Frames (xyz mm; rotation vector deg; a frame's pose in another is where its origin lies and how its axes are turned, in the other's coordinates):
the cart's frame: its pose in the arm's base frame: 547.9 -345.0 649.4 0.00 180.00 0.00
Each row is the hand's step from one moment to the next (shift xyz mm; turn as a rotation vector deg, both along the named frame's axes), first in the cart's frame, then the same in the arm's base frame.
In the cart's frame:
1: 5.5 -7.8 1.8 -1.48 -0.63 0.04
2: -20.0 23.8 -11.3 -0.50 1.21 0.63
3: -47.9 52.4 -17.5 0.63 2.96 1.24
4: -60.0 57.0 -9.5 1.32 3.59 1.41
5: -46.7 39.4 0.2 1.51 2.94 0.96
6: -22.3 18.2 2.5 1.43 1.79 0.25
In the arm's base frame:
1: -5.5 -7.8 -1.8 1.48 -0.63 -0.04
2: 20.0 23.8 11.3 0.50 1.21 -0.63
3: 47.9 52.4 17.5 -0.63 2.96 -1.24
4: 60.0 57.0 9.5 -1.32 3.59 -1.41
5: 46.7 39.4 -0.2 -1.51 2.94 -0.96
6: 22.3 18.2 -2.5 -1.43 1.79 -0.25

